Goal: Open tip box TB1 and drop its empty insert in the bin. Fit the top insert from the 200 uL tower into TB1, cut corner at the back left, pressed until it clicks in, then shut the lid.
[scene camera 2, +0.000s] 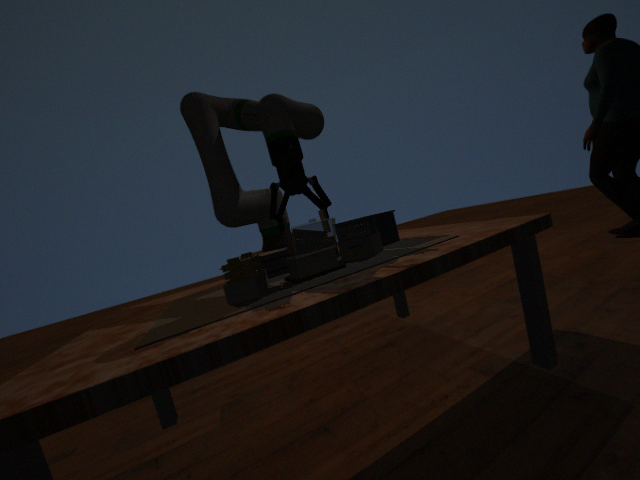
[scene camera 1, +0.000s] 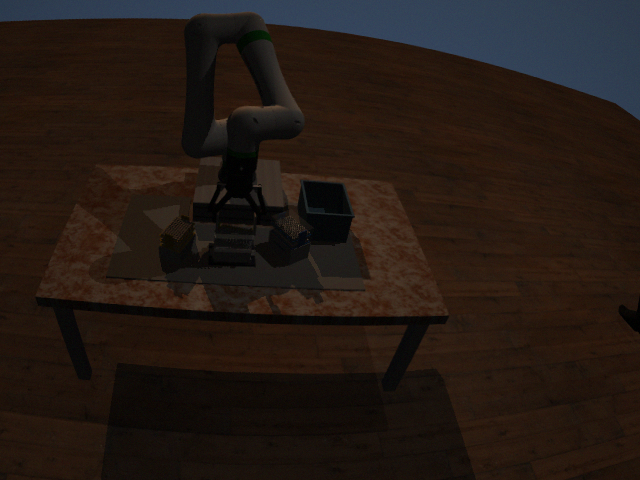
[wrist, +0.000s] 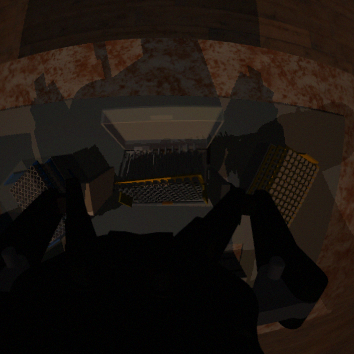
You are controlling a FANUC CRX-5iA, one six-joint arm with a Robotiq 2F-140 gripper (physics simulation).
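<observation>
The views are dark. Tip box TB1 (scene camera 1: 232, 254) (scene camera 2: 313, 264) stands on the mat, its clear lid (wrist: 162, 126) open toward the table's front. My gripper (scene camera 1: 236, 225) (scene camera 2: 307, 223) (wrist: 159, 178) is shut on the ends of a yellow-rimmed insert (wrist: 162, 192) with tips. The insert is at TB1's opening and looks slightly tilted in the wrist view; whether it is seated is hidden. The yellow 200 uL tower (scene camera 1: 177, 235) (scene camera 2: 245, 271) (wrist: 290, 180) stands on the wrist view's right. The bin (scene camera 1: 329, 227) holds a pale piece, probably the empty insert.
A blue-marked tip tower (scene camera 1: 292, 233) (wrist: 31, 187) stands between TB1 and the bin. The mat (scene camera 1: 338, 280) lies under the boxes on the table (scene camera 1: 392, 248). The robot's pale base block (scene camera 1: 269, 178) is behind TB1. A person (scene camera 2: 612, 93) stands beyond the table.
</observation>
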